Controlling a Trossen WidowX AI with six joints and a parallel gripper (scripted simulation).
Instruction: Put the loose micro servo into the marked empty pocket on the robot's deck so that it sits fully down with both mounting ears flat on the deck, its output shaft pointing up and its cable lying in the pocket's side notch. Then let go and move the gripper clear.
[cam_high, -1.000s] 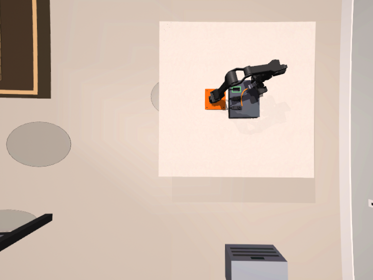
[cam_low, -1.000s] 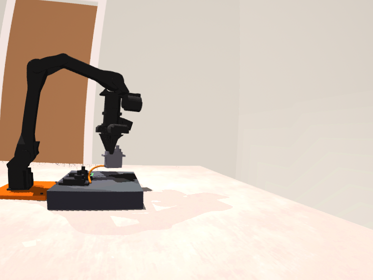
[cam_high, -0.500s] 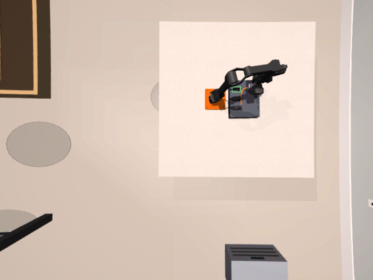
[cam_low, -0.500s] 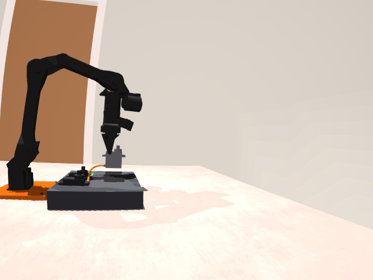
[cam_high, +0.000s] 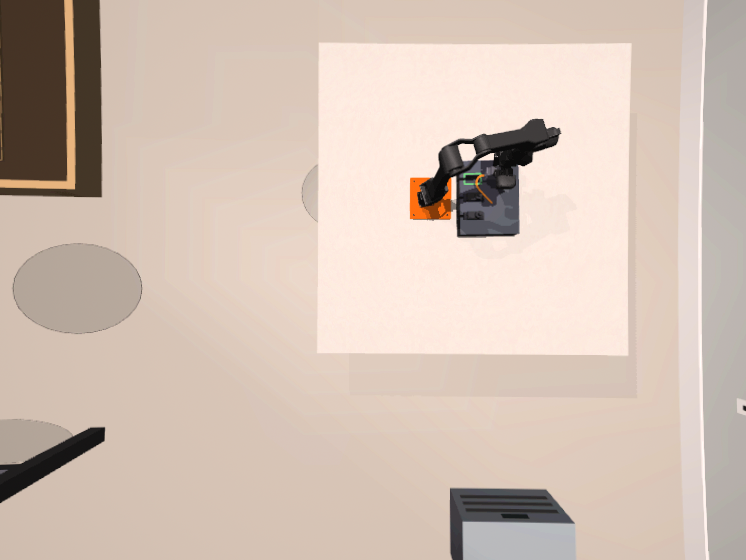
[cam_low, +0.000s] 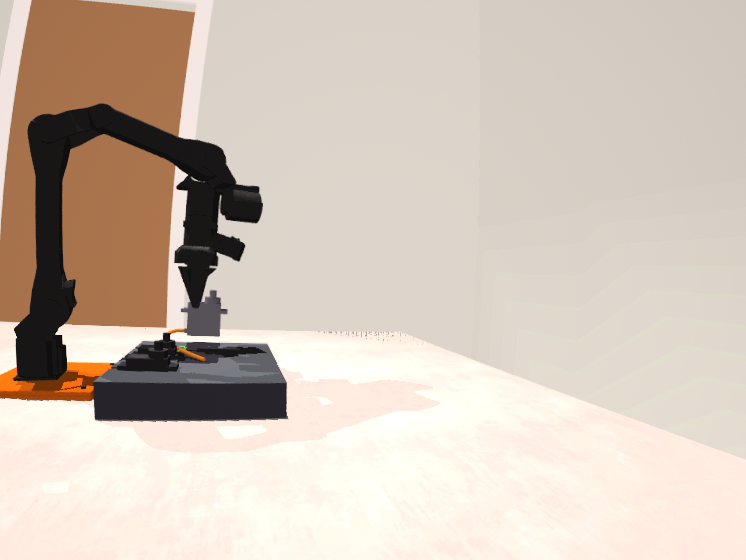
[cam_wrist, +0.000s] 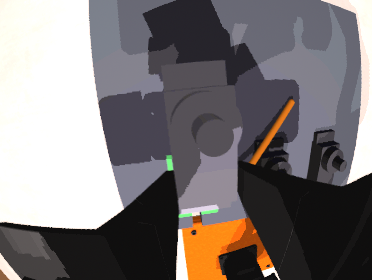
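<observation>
The dark deck is 4 cm ahead of my gripper tip, 8 cm to the right of it and 10 cm below it.
</observation>
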